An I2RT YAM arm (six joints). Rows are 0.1 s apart.
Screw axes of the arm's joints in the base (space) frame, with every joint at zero. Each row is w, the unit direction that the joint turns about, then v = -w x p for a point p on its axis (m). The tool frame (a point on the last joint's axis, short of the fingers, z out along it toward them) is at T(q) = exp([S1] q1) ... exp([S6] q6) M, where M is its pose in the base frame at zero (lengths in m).
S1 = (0, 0, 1, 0, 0, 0)
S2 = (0, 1, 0, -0.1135, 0, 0.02)
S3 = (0, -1, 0, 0.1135, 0, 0.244)
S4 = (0, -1, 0, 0.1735, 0, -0.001)
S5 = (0, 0, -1, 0, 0.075, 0)
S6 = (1, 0, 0, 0, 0.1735, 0)
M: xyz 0.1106 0 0.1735 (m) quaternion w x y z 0.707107 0 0.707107 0
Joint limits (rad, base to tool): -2.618..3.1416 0..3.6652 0..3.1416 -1.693..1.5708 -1.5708..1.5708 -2.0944..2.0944
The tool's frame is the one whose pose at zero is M.
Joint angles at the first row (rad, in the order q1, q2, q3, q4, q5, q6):
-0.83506, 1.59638, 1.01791, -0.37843, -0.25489, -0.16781
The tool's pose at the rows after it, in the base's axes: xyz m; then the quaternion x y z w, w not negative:
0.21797 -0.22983 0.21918 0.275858 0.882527 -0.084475 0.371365
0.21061 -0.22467 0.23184 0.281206 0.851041 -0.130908 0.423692
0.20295 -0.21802 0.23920 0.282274 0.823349 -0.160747 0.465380
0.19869 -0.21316 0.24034 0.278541 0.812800 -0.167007 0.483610
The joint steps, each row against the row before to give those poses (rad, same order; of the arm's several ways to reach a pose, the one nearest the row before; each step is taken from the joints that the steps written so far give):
-0.00092, -0.09270, -0.07158, 0.12211, 0.03879, 0.02398
-0.00166, -0.07987, -0.06724, 0.13746, 0.04265, 0.02917
-0.00151, -0.06715, -0.06604, 0.11435, 0.02256, 0.02084
-0.00025, -0.03329, -0.03787, 0.04947, -0.00432, 0.00657

